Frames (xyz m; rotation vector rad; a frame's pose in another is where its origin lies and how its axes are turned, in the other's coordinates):
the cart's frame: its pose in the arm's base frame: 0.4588 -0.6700 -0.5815 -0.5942 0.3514 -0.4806
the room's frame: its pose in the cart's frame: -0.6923 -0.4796 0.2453 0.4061 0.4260 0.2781
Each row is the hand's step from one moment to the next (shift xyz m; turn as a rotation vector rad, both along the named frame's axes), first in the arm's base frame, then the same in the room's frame.
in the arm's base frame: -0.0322 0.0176 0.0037 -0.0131 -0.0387 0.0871
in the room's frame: -0.0309 0.0048 -0.0196 -0.0496 -0.0548 0.0616
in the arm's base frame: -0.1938 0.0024 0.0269 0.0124 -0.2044 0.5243
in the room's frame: -0.1512 -0.0676 -0.1042 -0.2462 -0.2727 0.4265
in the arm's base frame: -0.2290 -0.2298 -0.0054 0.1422 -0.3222 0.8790
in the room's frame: -0.0707 -0.2892 -0.1289 -0.3365 -0.3972 0.7910
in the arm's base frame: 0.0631 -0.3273 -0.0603 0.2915 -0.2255 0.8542
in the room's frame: 0.2003 -0.2719 0.0263 -0.2533 -0.2531 0.8586
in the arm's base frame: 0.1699 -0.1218 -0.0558 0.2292 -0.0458 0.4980
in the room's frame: 0.1963 -0.0463 0.0784 -0.1380 -0.0482 0.5303
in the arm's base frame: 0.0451 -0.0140 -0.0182 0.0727 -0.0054 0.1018
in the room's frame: 0.0476 0.0053 0.0165 -0.0119 0.0025 0.1246
